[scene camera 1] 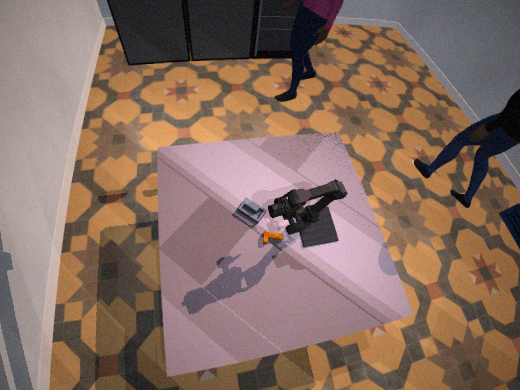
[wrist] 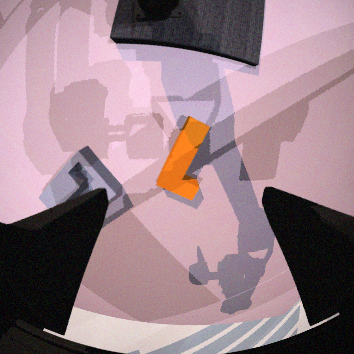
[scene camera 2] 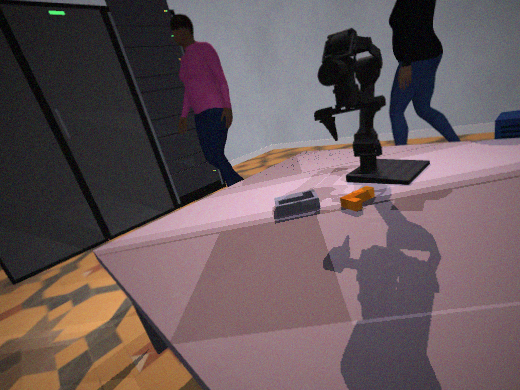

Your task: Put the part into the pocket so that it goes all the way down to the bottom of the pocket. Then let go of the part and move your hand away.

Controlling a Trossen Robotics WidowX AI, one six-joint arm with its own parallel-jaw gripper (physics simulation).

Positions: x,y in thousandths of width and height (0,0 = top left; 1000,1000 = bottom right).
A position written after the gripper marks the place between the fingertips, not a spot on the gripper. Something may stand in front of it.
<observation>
The gripper (scene camera 2: 676,355) is open, holding nothing. Also in view: an orange part (wrist: 484,501). Further things: a grey pocket block (wrist: 236,487).
The gripper is seen too in the wrist view (wrist: 527,552).
</observation>
